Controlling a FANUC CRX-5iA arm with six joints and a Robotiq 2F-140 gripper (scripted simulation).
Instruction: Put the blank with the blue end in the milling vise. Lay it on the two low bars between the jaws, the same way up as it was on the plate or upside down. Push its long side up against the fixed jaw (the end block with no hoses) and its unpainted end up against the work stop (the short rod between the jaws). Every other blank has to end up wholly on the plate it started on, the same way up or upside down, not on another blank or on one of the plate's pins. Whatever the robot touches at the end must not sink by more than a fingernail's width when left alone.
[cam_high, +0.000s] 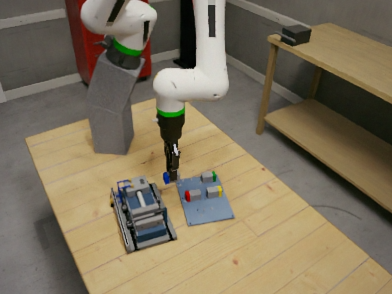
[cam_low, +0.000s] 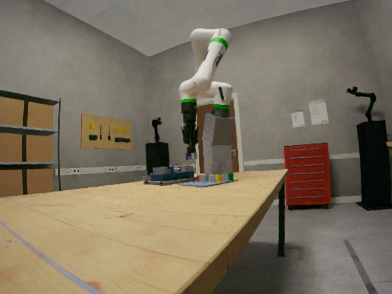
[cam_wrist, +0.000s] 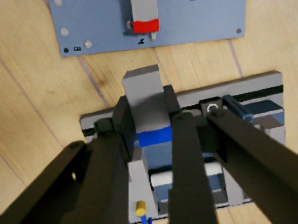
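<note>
The light grey jaw block lies 80 mm ahead of my hand, 160 mm to the right of it and 100 mm below it. Also, from my hand: red-ended blank (40 mm ahead, 80 mm to the left, 160 mm below); dark work stop rod (70 mm ahead, 110 mm to the right, 90 mm below); hose-end block (100 mm behind, 100 mm to the right, 100 mm below).
</note>
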